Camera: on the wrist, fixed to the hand. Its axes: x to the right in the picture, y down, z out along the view.
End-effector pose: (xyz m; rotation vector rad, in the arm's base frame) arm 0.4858 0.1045 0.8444 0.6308 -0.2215 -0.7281
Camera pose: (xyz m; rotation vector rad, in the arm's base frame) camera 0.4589 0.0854 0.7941 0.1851 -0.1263 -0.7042
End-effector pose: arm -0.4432 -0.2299 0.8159 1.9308 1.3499 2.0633
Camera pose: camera -0.4882 -0.2090 0.7818 1.8369 0.7469 2.0899
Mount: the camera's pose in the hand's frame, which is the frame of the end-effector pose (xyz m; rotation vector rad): -0.0055 -0.0563 -0.0205 -0.4390 -0.0561 0.0644
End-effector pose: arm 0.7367 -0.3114 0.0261 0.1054 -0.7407 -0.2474
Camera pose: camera 0.7363 -0.3642 -0.0028 -0.3425 -0.7290 -0.3470
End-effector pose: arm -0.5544 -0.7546 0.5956 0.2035 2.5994 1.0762
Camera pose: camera -0.5568 -0.8093 0.5707 0.2091 2.2504 1.6022
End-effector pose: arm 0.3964 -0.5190 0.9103 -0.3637 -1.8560 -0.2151
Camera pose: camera 0.3963 -0.5791 0.9134 -0.7358 -1.8410 -0.5766
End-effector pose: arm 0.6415 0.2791 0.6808 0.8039 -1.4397 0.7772
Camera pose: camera 0.7001 0.2668 0.6754 0.4461 -1.6167 0.4611
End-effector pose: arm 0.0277 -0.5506 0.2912 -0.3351 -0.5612 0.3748
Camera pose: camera 0.0492 -0.6067 0.2952 -0.7680 -0.6883 0.3215
